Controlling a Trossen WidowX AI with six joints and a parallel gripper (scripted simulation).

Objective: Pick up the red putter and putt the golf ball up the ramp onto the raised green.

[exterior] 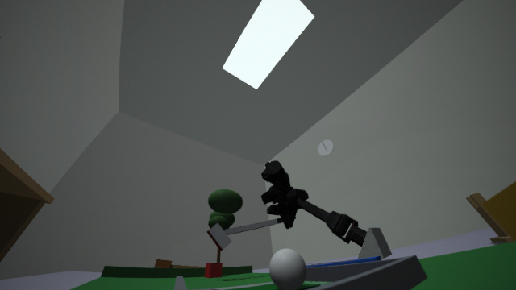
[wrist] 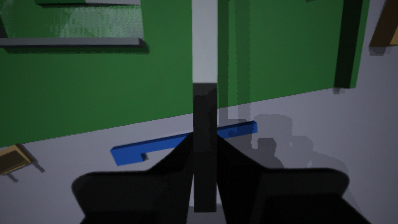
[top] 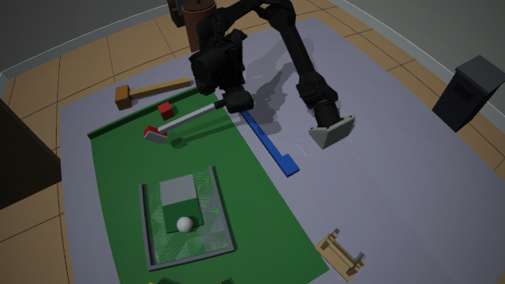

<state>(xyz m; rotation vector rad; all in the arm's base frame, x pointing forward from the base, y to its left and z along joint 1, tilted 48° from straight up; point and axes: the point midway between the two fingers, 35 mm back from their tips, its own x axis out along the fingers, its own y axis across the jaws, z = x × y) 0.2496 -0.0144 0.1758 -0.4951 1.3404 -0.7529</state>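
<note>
My gripper tip is now 12 cm short of the red putter and 2 cm to the left of it. Round my gripper tip: white golf ball 25 cm ahead, 20 cm to the left, 10 cm below; wooden rack 4 cm behind, 46 cm to the left, 9 cm below; dark green back wall 22 cm ahead, 25 cm to the right, 11 cm below.
</note>
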